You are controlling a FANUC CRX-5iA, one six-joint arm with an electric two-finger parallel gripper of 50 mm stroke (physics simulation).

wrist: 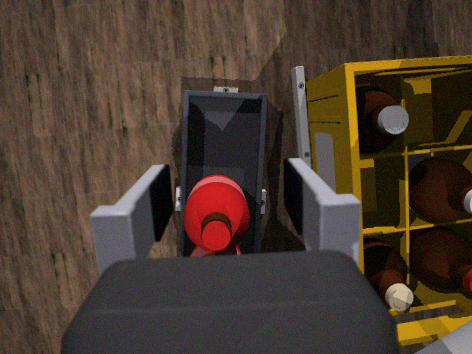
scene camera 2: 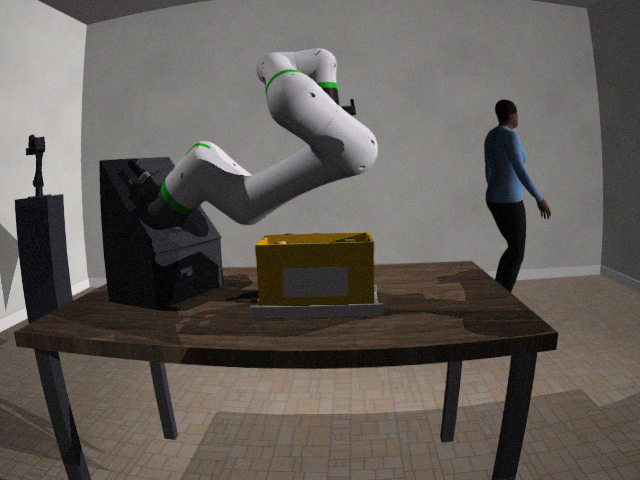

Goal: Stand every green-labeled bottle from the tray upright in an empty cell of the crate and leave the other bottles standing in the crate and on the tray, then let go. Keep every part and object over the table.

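Frame: origin at the arm's base, x ahead, y left, z up, level; millimetres.
Seen in the pictures: gripper, fingertip midpoint: (wrist: 227,185); arm's base, link origin: (scene camera 2: 165,211).
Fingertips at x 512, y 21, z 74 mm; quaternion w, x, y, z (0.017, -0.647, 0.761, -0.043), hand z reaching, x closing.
Observation:
Offsets run from my fingertips to a thing's middle. "pt": to the spot under its first point. Level surfaces: height alone.
My gripper (wrist: 227,185) is open and empty, high above the grey tray {pt dx +1, dy -52, dz -299 mm} (wrist: 262,135); its fingers are hidden behind the arm in the scene view. A red bottle {dx -73, dy +23, dz -242 mm} (wrist: 216,212) with a red cap stands in the tray, between the fingers in the picture but well below them. More red shows behind it, mostly hidden by the gripper body. The tray's far part is bare. The yellow crate {dx -91, dy -195, dz -237 mm} (scene camera 2: 315,255) (wrist: 351,150) holds brown bottles: one with a white cap {dx -2, dy -159, dz -239 mm} (wrist: 392,120), others with white, red and cream caps. A left-column cell {pt dx -99, dy -182, dz -317 mm} (wrist: 368,187) looks empty. No green-labeled bottle shows.
A light rail {pt dx +25, dy -104, dz -294 mm} (wrist: 300,107) runs along the crate's side, between crate and tray. Small light brackets hold the tray's edges. The dark robot pedestal (scene camera 2: 129,248) stands on the table {dz -324 mm} (scene camera 2: 439,330), left of the crate. A person (scene camera 2: 506,165) in a blue top stands behind the table.

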